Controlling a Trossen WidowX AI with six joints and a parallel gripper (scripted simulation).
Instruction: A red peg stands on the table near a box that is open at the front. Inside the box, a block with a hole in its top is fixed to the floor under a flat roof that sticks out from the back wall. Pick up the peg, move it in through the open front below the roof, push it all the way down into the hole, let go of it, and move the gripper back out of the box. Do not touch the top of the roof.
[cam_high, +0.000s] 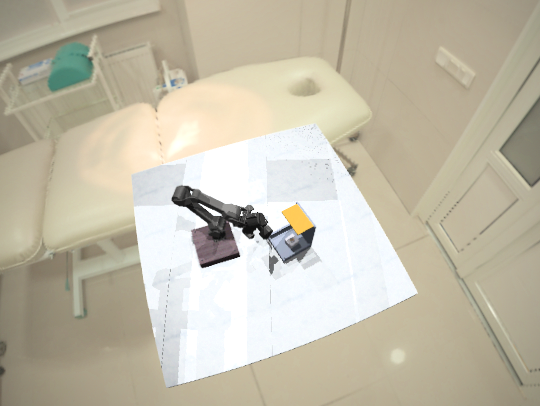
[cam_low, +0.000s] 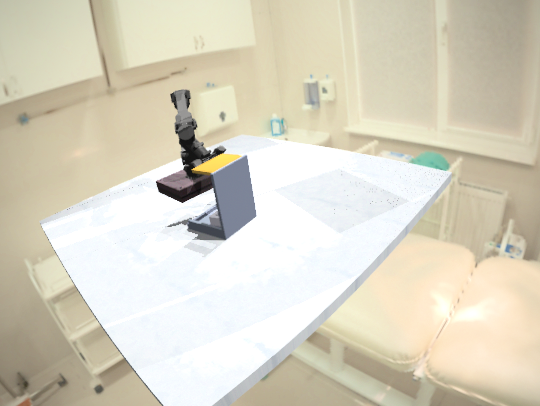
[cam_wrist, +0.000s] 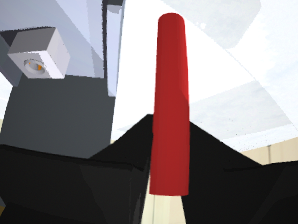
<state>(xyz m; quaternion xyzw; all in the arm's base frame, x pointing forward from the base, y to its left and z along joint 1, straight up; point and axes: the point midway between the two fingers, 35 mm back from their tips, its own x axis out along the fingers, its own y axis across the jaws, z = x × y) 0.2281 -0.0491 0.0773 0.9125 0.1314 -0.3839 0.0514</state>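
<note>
Right now the grey back wall is 16 cm ahead of my gripper tip and 9 cm to the right of it. The rest, counted from my gripper tip: roof 12 cm ahead, 9 cm to the right, 10 cm above; red peg 2 cm behind, 1 cm to the right, 1 cm below.
</note>
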